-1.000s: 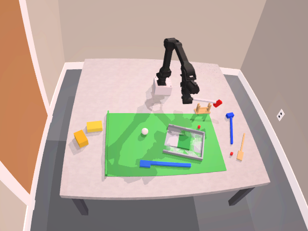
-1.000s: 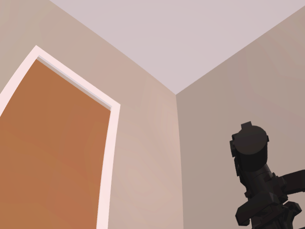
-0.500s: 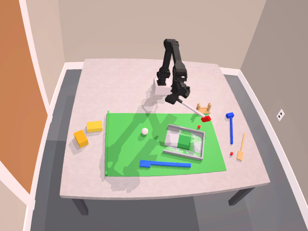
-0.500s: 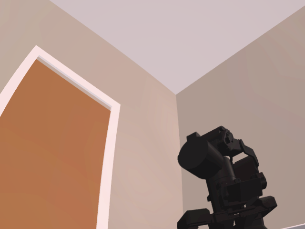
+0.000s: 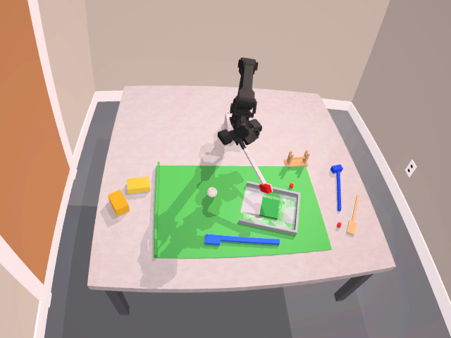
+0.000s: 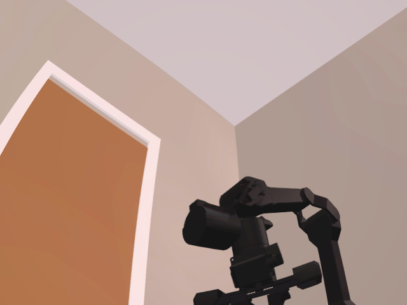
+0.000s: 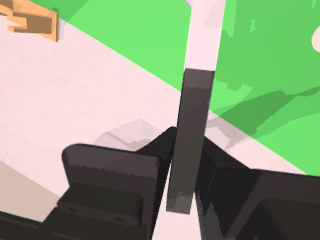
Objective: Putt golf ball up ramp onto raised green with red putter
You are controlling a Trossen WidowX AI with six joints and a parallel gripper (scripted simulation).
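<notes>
The red putter is 110 mm ahead of my gripper tip, 50 mm to the left of it and 10 mm below it. Round my gripper tip: white golf ball (150 mm ahead, 120 mm to the right, 140 mm below); green mat (220 mm ahead, 10 mm to the right, 160 mm below); wooden stand (20 mm behind, 330 mm to the left, 130 mm below).
</notes>
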